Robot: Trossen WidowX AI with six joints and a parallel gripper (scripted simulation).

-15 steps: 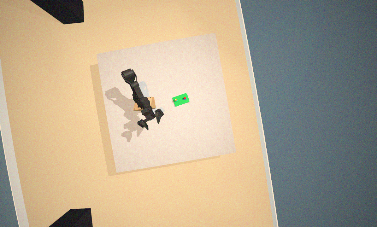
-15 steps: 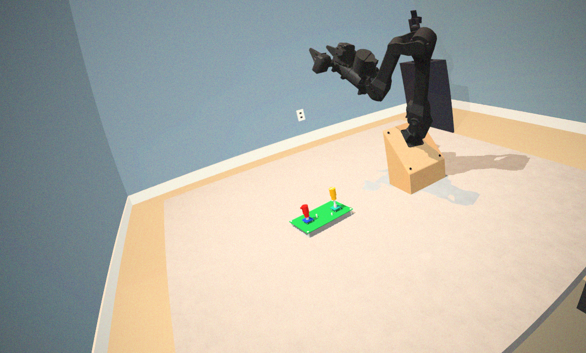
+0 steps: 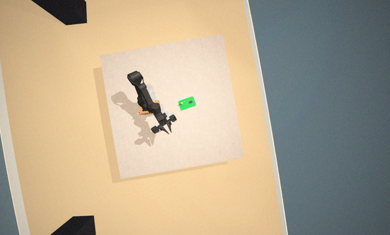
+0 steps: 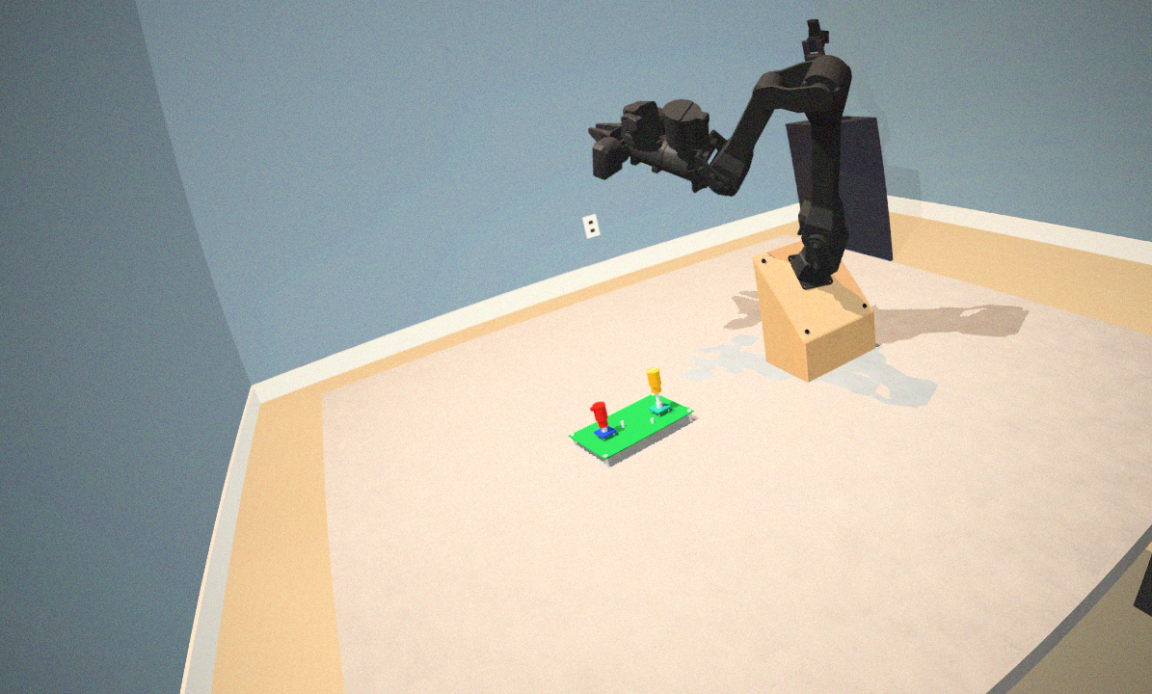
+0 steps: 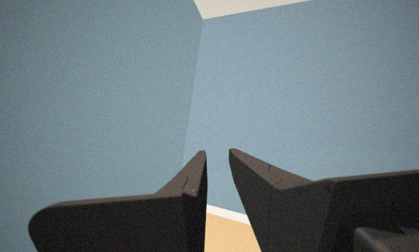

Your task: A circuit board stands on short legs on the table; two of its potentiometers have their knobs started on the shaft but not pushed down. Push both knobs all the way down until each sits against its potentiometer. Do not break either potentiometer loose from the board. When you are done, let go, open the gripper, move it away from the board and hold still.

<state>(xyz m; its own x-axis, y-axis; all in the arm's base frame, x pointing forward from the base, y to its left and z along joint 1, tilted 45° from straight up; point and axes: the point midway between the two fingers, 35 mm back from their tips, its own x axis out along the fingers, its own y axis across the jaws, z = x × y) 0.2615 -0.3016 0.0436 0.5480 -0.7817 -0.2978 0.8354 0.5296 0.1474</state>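
The orange knob lies 60 mm ahead of my gripper tip, 240 mm to the left of it and 360 mm below it. Round my gripper tip: red knob: 160 mm ahead, 250 mm to the left, 380 mm below.
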